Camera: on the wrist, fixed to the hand. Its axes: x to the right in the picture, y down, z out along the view.
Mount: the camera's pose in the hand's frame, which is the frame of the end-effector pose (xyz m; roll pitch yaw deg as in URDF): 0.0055 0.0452 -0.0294 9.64 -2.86 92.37
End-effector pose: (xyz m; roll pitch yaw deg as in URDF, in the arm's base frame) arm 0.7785 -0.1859 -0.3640 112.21 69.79 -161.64
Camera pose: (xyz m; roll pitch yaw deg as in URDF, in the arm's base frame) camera 0.7327 -0.2118 -0.3509 108.75 -20.57 171.47
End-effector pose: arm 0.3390 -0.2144 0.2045 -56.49 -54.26 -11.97
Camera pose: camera 0.3850 -0.2237 0.1775 -56.61 30.23 31.33
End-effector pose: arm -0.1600 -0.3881 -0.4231 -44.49 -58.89 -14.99
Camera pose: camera -0.1107 -0.3892 -0.4456 -55.58 22.23 38.79
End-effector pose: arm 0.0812 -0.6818 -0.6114 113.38 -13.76 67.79
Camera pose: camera 0.0701 -0.6851 -0.5585 -137.74 -59.39 -52.04
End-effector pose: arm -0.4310 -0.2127 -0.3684 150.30 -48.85 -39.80
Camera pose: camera -0.4718 -0.2109 -0.3327 -117.76 -15.41 -152.17
